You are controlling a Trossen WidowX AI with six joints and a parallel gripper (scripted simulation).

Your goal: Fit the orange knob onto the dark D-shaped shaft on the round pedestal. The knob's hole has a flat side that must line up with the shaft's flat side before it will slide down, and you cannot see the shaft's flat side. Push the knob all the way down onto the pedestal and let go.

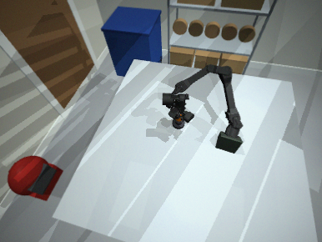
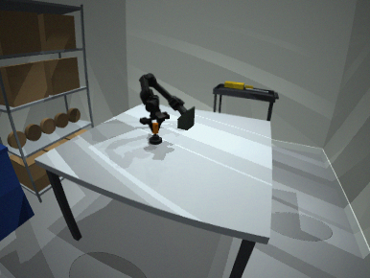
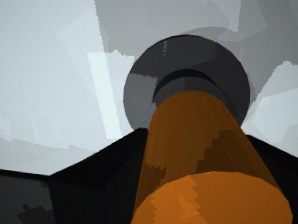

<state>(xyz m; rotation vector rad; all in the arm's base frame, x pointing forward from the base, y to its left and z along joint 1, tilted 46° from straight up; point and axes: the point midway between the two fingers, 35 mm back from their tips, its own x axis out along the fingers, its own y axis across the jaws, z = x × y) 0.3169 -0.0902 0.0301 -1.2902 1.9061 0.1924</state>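
The orange knob is 20 mm above my gripper tip. The rest, counted from my gripper tip: dark round pedestal 40 mm below.
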